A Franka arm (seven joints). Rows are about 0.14 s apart.
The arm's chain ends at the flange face. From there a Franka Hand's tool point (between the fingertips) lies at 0.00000 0.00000 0.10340 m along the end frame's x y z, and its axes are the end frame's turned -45 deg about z.
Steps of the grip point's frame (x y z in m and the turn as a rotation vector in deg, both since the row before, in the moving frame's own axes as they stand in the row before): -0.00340 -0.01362 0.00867 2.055 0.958 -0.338; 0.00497 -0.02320 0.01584 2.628 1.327 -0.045; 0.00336 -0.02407 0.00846 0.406 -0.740 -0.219
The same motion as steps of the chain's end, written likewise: -0.01062 -0.00339 0.00875 2.131 -0.776 -0.338; -0.01123 -0.01488 0.01598 2.797 -0.920 -0.045; -0.01318 -0.01982 0.00847 -0.236 -0.810 -0.219
